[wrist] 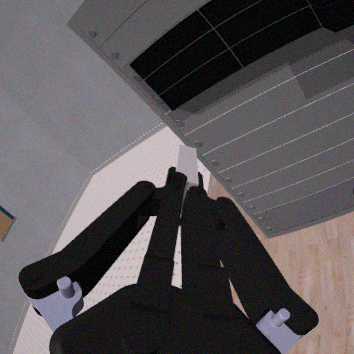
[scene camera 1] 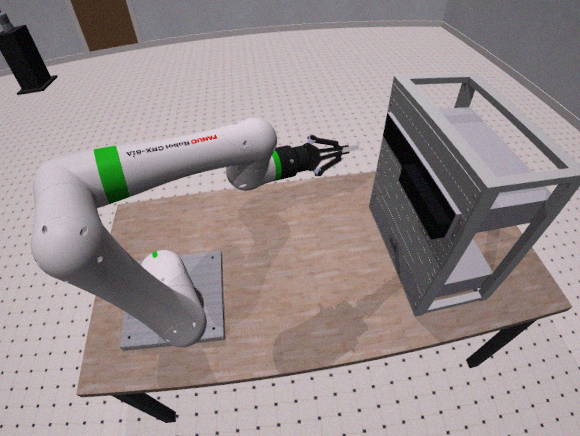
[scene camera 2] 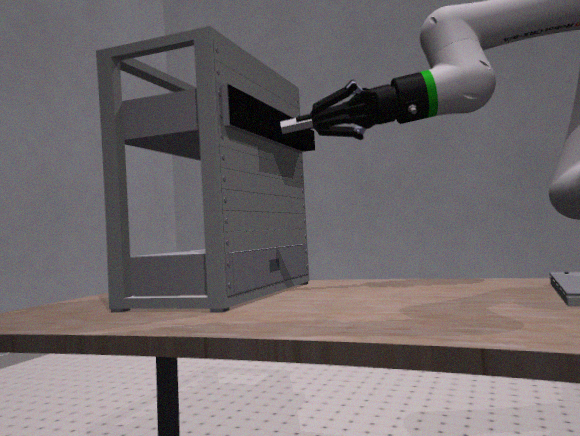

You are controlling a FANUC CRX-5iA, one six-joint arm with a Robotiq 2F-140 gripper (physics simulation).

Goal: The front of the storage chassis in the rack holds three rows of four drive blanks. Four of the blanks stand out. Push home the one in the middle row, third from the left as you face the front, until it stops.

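Frame: origin at the arm's base, x right, y ahead, z up, level; metres.
Seen in the pictures: gripper, fingertip midpoint: (wrist: 184, 159) (scene camera 1: 356, 147) (scene camera 2: 281, 127).
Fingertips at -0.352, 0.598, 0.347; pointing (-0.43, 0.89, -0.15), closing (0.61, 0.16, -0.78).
Observation:
Offsets run from my fingertips to a thing's top centre, as dx, dy, dz. "spot": to the spot under its first point. Level surfaces: height alone.
The storage chassis (scene camera 1: 517, 215) (scene camera 2: 160, 114) sits high in the rack. Its black front {spot: +0.037, +0.107, +0.074} (scene camera 1: 395, 134) (scene camera 2: 245, 107) (wrist: 190, 65) shows thin lines between blanks in the wrist view, where the left part looks flush. A black block of blanks {+0.334, +0.169, +0.071} (scene camera 1: 425, 202) stands out toward the right end in scene camera 1; part of it shows at the top right of the wrist view. I cannot tell the middle-row, third blank apart there. My gripper (scene camera 1: 350, 149) (scene camera 2: 297, 125) (wrist: 184, 159) is shut and empty, its pale tips apart from the front, off toward the left end.
The grey rack (scene camera 1: 450, 257) (scene camera 2: 214, 200) (wrist: 280, 145) stands on the wooden table {dz -0.374} (scene camera 1: 300, 240) (scene camera 2: 350, 325) (wrist: 320, 270), with plain panels above and below the chassis. The arm's base plate (scene camera 1: 212, 295) (scene camera 2: 570, 290) is at the table's other end. A black pedestal (scene camera 1: 25, 60) stands on the floor behind.

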